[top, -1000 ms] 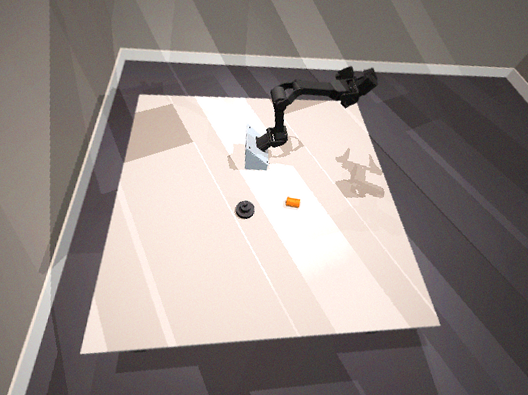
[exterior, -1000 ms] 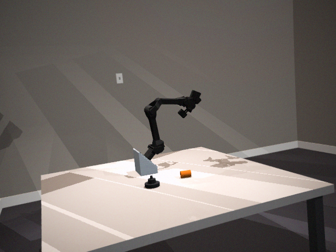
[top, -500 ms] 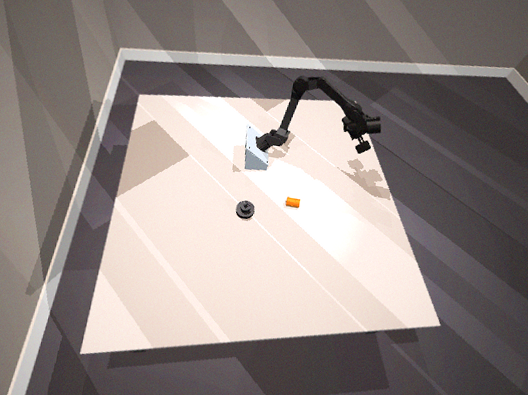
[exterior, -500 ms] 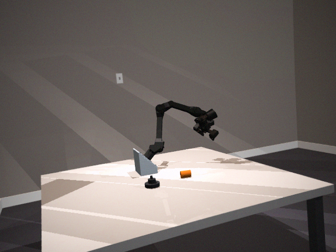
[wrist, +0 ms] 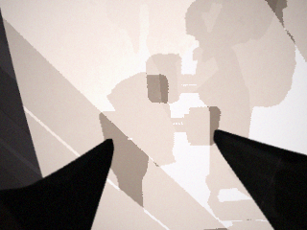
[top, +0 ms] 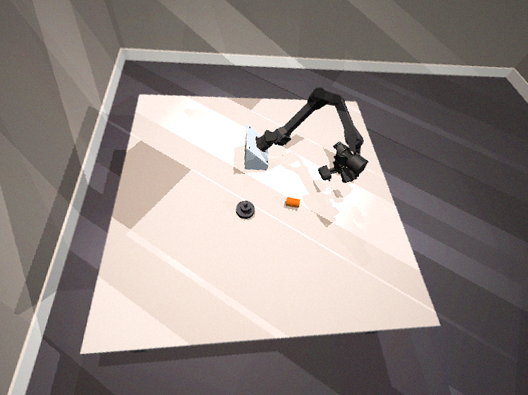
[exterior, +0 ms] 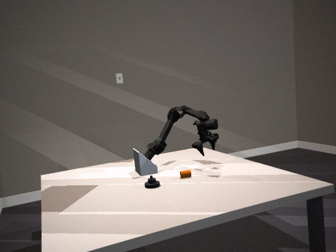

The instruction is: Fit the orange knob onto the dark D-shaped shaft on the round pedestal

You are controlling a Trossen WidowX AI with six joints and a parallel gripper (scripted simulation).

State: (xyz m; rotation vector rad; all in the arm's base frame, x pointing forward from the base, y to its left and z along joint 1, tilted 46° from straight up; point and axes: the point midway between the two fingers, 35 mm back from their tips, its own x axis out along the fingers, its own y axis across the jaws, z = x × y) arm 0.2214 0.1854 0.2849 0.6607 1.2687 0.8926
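Now: the orange knob 210 mm to the right of my gripper tip, 80 mm below it and 70 mm ahead of it. Round my gripper tip: dark round pedestal (440 mm to the right, 90 mm ahead, 70 mm below).
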